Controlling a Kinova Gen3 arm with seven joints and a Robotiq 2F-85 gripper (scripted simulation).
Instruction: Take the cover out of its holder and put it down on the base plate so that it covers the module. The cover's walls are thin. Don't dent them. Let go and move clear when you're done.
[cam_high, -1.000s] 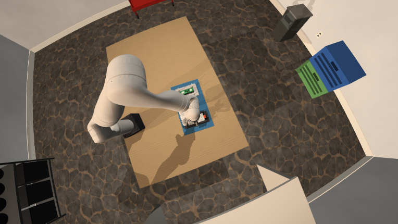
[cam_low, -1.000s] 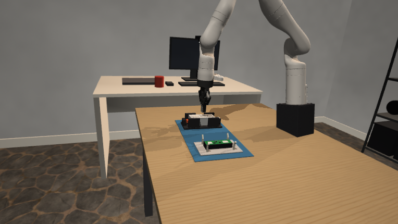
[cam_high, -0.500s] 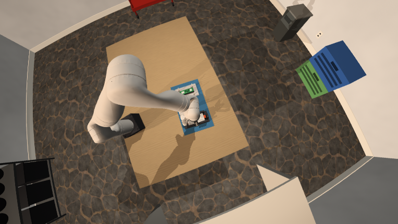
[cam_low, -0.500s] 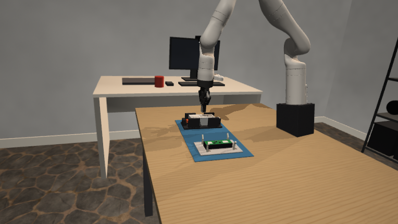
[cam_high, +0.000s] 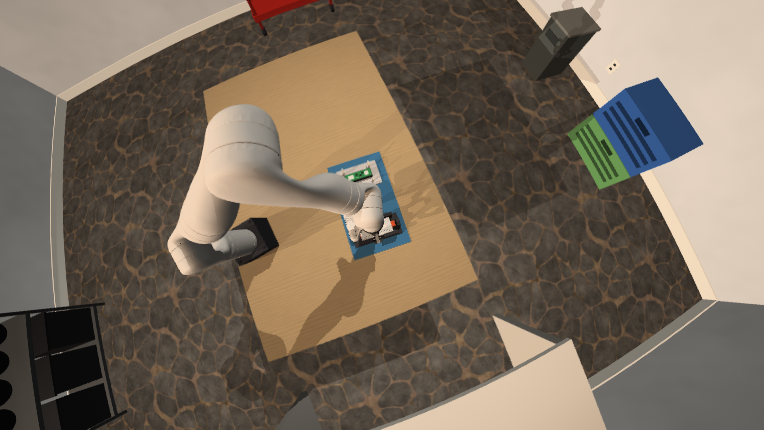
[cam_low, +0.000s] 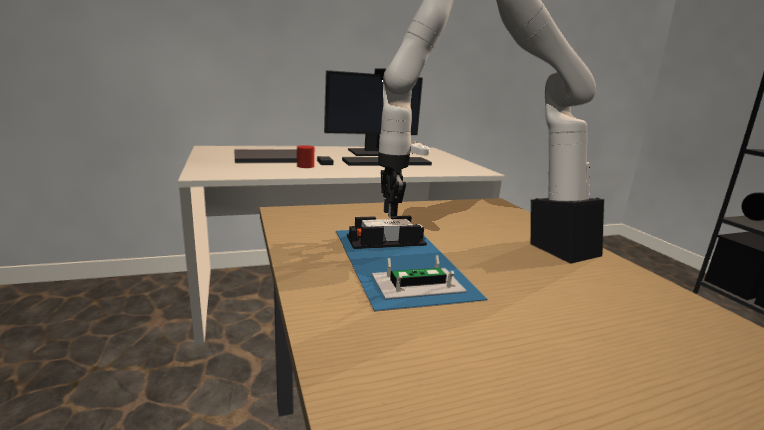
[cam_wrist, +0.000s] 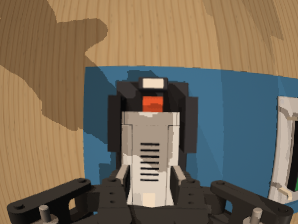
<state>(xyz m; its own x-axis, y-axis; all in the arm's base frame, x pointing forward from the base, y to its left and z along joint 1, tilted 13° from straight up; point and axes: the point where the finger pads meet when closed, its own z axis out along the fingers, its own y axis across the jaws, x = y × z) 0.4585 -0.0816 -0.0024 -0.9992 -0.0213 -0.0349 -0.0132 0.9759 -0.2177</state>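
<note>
Right now the cover is 10 mm ahead of my hand and 60 mm below it.
</note>
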